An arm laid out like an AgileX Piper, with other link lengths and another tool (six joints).
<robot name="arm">
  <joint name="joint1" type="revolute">
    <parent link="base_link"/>
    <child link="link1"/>
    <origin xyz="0 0 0.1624" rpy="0 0 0"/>
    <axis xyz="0 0 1"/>
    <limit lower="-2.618" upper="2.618"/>
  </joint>
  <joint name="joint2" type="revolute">
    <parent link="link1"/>
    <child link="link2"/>
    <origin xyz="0 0 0" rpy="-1.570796 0 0"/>
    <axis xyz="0 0 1"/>
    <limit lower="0" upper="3.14"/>
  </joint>
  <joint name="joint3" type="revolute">
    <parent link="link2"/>
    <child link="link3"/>
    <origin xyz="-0.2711 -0.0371 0" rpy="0 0 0"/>
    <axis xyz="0 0 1"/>
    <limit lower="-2.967" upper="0"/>
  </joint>
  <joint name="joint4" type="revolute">
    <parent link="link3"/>
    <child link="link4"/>
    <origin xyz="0.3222 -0.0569 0" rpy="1.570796 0 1.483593"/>
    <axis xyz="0 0 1"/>
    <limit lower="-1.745" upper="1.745"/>
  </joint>
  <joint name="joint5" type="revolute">
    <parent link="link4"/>
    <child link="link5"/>
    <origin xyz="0 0 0" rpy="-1.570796 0 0"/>
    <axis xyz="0 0 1"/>
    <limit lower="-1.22" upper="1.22"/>
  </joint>
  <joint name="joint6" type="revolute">
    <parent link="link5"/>
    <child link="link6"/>
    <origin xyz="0 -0.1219 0" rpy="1.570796 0 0"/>
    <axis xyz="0 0 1"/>
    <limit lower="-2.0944" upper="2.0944"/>
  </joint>
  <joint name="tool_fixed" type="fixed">
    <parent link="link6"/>
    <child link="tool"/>
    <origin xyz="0.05 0.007 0.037" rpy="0 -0.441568 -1.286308"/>
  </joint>
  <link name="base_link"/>
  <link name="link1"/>
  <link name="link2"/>
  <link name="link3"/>
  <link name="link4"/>
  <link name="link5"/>
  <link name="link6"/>
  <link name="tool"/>
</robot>
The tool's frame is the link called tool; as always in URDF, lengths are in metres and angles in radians.
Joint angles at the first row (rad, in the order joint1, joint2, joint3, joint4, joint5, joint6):
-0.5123, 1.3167, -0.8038, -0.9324, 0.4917, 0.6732
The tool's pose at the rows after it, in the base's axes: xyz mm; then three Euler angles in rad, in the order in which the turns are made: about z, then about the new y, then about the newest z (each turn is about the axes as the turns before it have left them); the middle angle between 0 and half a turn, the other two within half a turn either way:
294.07, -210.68, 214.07, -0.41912, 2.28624, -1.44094
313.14, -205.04, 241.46, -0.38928, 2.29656, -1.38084
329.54, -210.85, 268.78, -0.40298, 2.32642, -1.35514
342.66, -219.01, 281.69, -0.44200, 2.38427, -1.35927
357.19, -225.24, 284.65, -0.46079, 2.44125, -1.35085
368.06, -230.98, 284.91, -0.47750, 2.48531, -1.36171
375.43, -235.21, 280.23, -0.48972, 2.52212, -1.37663
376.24, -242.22, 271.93, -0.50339, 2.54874, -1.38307
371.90, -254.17, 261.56, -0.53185, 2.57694, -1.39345
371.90, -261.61, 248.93, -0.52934, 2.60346, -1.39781
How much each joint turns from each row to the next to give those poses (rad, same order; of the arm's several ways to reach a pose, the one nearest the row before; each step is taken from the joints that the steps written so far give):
0.0746, 0.0112, -0.0911, 0.1012, 0.0994, -0.0902
0.0251, 0.0396, -0.1337, 0.1325, 0.0900, -0.0983
0.0016, 0.0732, -0.1647, 0.0821, 0.1136, -0.0772
0.0000, 0.0921, -0.1446, 0.0312, 0.1114, -0.0434
0.0000, 0.0952, -0.1246, 0.0291, 0.0857, -0.0323
0.0000, 0.0734, -0.0920, 0.0120, 0.0581, -0.0301
0.0000, 0.0538, -0.0546, 0.0044, 0.0329, -0.0218
-0.0135, 0.0314, -0.0161, 0.0035, 0.0074, -0.0116
-0.0277, 0.0265, -0.0037, 0.0009, 0.0011, -0.0107
-0.0155, 0.0283, 0.0000, 0.0065, -0.0124, -0.0201

